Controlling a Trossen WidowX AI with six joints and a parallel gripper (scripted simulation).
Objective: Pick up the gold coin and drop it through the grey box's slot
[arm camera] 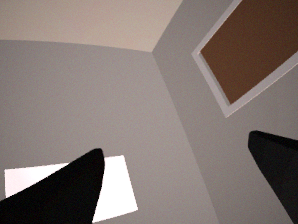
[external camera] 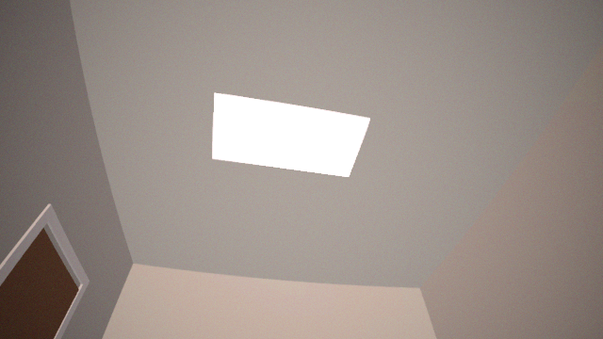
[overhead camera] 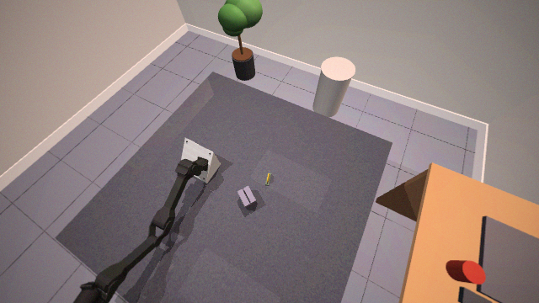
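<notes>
My gripper tip is 81 cm to the right of the gold coin, 32 cm above it and 28 cm short of it.
</notes>
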